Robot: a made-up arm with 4 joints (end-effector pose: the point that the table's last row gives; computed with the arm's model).
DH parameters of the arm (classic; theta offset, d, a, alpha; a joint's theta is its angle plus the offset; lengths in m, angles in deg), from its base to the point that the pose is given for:
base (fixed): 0 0.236 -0.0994 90
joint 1: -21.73 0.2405 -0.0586 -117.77
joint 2: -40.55 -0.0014 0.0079 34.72
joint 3: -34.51 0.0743 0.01 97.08
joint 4: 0 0.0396 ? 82.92
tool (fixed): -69.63 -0.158 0 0
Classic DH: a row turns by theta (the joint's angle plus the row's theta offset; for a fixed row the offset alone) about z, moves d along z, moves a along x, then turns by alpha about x.
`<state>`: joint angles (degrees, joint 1 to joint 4).
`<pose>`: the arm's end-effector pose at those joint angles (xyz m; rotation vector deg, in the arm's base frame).
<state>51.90 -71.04 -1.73 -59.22</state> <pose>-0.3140 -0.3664 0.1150 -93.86 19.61 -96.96</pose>
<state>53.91 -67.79 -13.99 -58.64</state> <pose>-0.3021 -0.3476 0.0781 -81.60 23.76 -99.36</pose>
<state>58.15 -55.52 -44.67 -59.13</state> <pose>-0.2576 -0.2980 0.0184 -55.25 29.93 -96.92</pose>
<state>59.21 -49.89 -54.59 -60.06</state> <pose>-0.2437 -0.2837 0.0092 -48.75 30.83 -94.06</pose>
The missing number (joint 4, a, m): 0.1412
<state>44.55 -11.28 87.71 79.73</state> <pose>-0.4051 -0.2882 0.2886 48.62 36.00 103.87</pose>
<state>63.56 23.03 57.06 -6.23</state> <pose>-0.1956 -0.2803 0.4651 112.21 94.13 51.69</pose>
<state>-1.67 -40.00 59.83 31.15</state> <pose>-0.2060 -0.2286 0.5405 128.40 27.27 31.72</pose>
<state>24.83 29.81 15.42 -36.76</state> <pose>0.0103 -0.3803 0.3578 -135.85 -62.48 17.72</pose>
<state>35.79 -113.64 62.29 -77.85</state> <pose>-0.3003 -0.3710 0.2794 -138.48 14.08 -63.79</pose>
